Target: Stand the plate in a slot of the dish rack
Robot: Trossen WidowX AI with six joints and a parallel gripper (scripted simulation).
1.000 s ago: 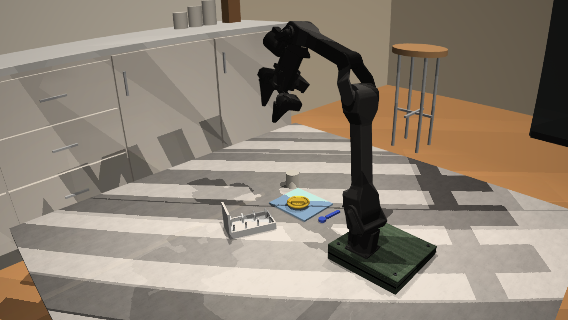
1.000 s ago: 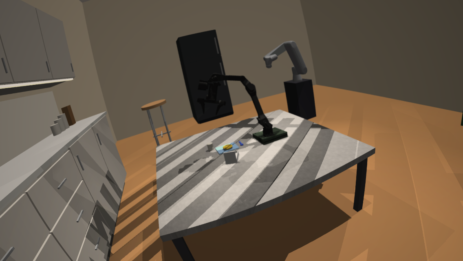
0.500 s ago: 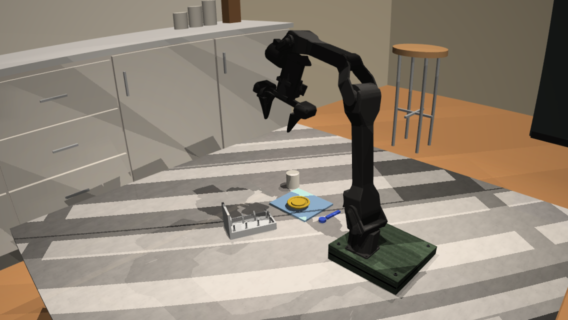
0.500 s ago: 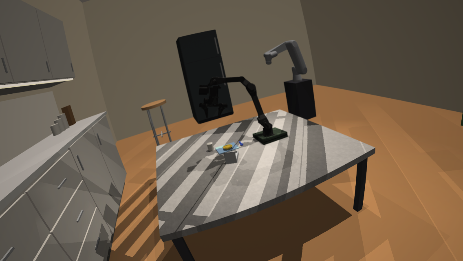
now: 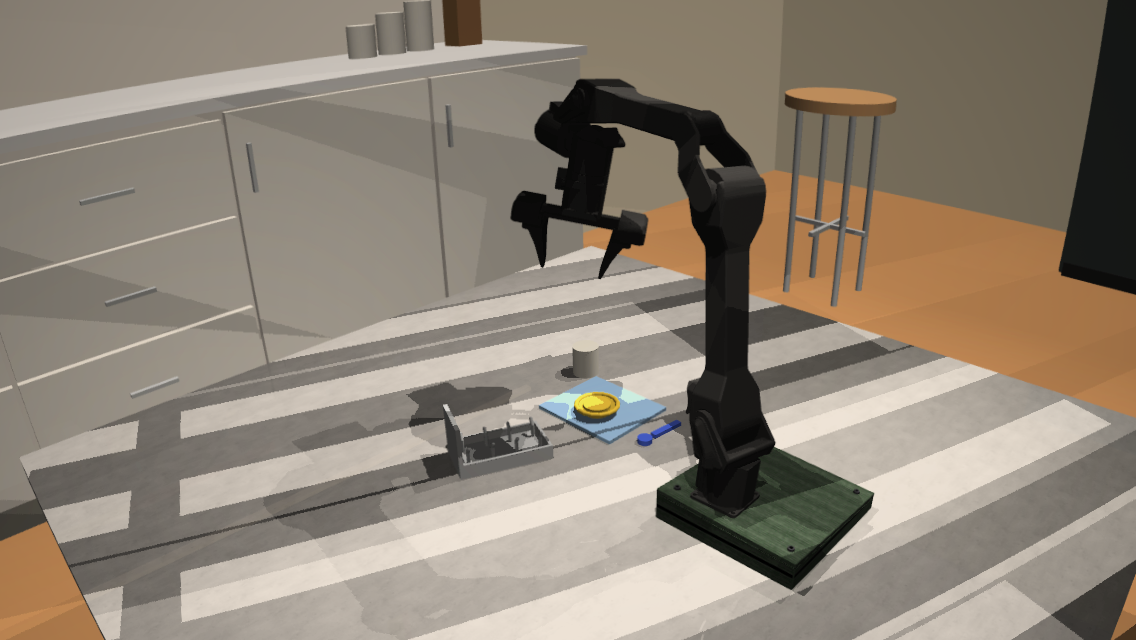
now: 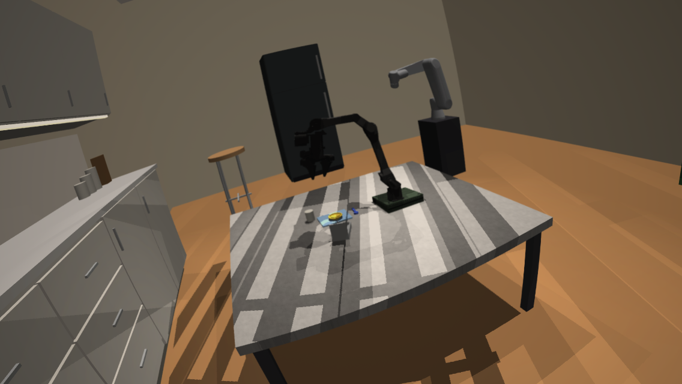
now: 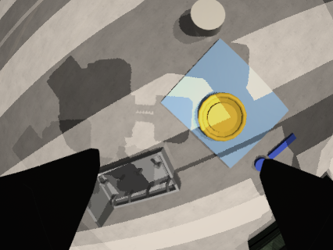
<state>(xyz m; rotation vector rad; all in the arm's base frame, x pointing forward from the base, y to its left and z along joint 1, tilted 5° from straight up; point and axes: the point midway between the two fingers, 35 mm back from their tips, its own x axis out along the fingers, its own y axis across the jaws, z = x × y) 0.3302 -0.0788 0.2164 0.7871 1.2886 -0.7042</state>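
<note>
Right now the yellow plate is 210 mm below my gripper tip, 40 mm behind it and 10 mm to the right of it. The rest, counted from my gripper tip: dish rack (200 mm below, 170 mm to the left); grey cup (200 mm below, 100 mm to the right, 60 mm ahead); light blue mat (220 mm below, 40 mm behind, 30 mm to the right).
</note>
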